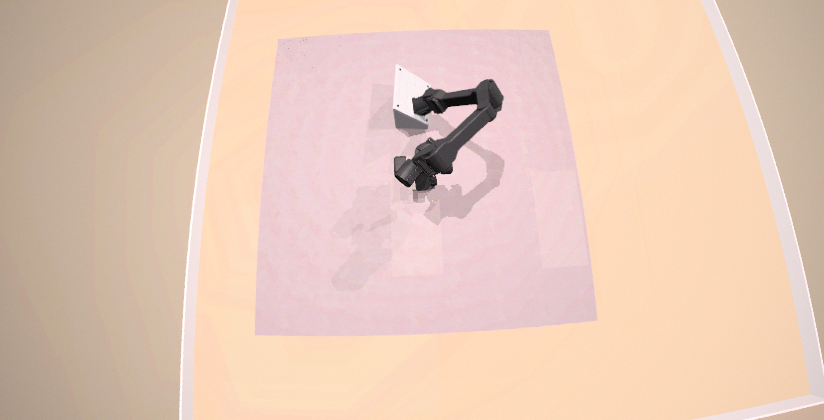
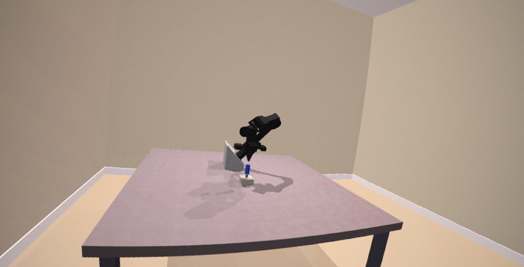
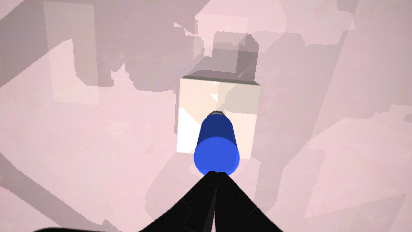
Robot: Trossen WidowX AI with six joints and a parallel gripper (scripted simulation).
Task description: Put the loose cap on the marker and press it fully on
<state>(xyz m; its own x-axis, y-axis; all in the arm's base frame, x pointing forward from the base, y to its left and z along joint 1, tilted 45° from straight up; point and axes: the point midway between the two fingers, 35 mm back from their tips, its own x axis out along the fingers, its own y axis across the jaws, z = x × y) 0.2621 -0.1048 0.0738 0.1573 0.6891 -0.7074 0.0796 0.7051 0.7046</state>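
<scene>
My gripper tip is 50 mm above the blue cap. Also, from my gripper tip: beige holder block 120 mm below.
</scene>
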